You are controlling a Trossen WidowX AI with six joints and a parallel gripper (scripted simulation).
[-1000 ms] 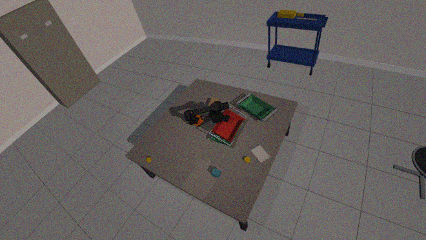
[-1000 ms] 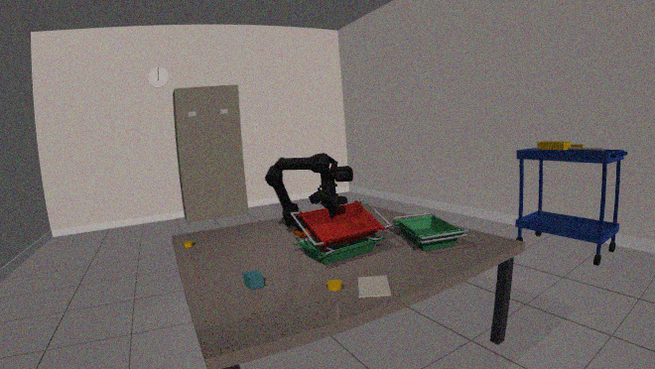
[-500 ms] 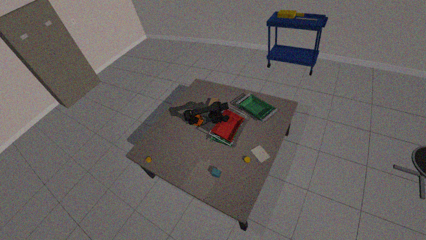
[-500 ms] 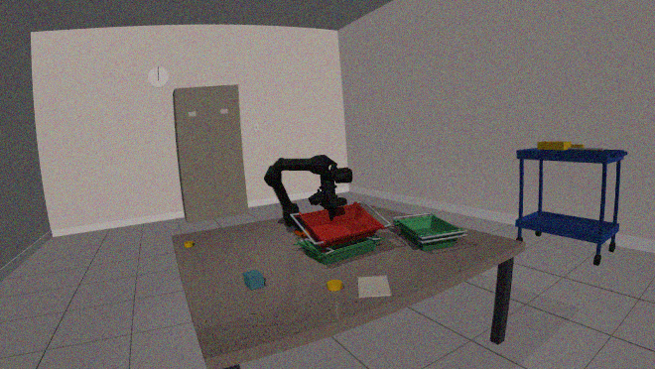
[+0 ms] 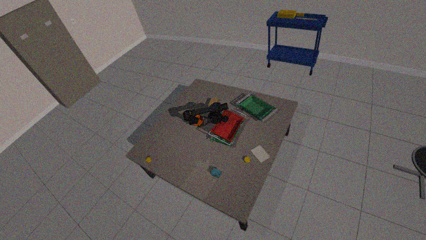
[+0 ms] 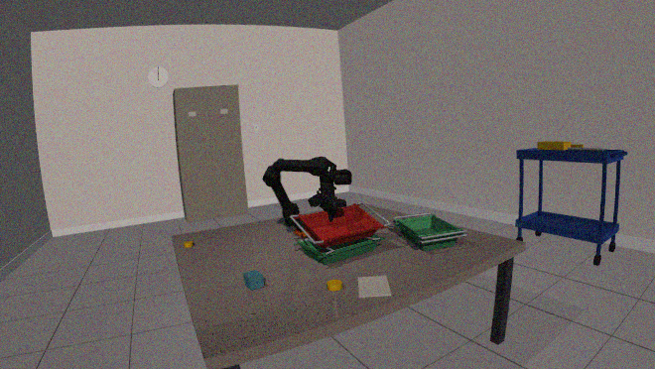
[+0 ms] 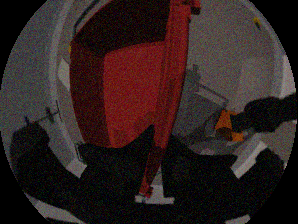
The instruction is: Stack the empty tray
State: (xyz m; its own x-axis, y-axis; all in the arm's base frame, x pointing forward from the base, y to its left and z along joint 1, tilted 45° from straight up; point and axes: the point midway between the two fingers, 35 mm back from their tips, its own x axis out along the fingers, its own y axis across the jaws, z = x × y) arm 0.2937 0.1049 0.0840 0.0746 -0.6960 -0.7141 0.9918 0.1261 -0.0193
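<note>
My gripper tip is 8 cm short of the red tray, 1 cm to the right of it and 1 cm below it. Round my gripper tip: white card: 43 cm ahead, 12 cm below, 6 cm to the right; teal block: 40 cm to the right, 20 cm ahead, 10 cm below; tan box: 28 cm to the left, 27 cm behind, 10 cm below.
</note>
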